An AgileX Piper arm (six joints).
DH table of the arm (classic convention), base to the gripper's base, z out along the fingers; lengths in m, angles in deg. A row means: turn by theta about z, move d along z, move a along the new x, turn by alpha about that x. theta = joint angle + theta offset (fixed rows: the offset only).
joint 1: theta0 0; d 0.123; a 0; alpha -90
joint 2: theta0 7.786; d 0; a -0.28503; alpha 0
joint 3: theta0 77.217; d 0; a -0.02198; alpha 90
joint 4: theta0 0; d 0.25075; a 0; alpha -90
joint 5: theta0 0; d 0; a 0; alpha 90
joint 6: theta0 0; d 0.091; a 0; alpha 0
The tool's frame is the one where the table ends.
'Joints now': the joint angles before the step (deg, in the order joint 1, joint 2, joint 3, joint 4, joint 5, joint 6). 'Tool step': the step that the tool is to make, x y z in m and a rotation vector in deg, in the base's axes. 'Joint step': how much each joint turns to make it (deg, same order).
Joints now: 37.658 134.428 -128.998 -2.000 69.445 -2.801
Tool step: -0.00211 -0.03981 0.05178 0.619 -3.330 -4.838
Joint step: -3.224 -8.107 3.553 -2.044 1.578 1.579
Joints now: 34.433 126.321 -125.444 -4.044 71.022 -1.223
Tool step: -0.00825 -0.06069 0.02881 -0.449 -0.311 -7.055
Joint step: -5.652 -9.980 10.569 -1.129 -0.507 1.493
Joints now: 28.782 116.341 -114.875 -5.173 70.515 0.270
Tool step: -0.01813 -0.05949 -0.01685 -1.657 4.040 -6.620
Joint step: -6.211 -8.724 16.924 -0.035 -3.790 0.811
